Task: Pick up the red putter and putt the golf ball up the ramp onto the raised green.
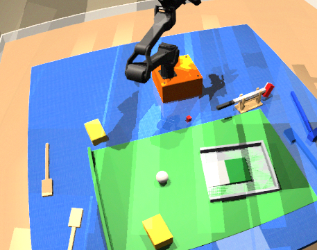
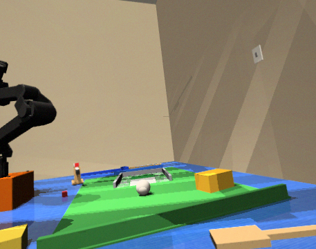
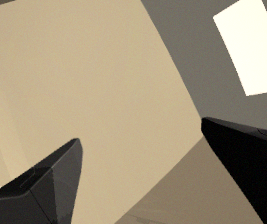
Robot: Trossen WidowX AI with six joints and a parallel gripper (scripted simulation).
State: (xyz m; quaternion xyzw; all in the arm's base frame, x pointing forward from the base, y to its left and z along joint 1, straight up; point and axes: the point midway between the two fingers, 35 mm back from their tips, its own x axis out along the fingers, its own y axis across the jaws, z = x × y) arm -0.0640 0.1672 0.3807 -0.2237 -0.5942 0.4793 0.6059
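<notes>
My gripper tip is 29 cm short of the red putter, 7 cm to the right of it and 43 cm above it. Also, from my gripper tip: wooden rack (29 cm ahead, 9 cm to the left, 46 cm below); small red cube (27 cm ahead, 18 cm to the right, 49 cm below); white golf ball (50 cm ahead, 38 cm to the right, 47 cm below).
</notes>
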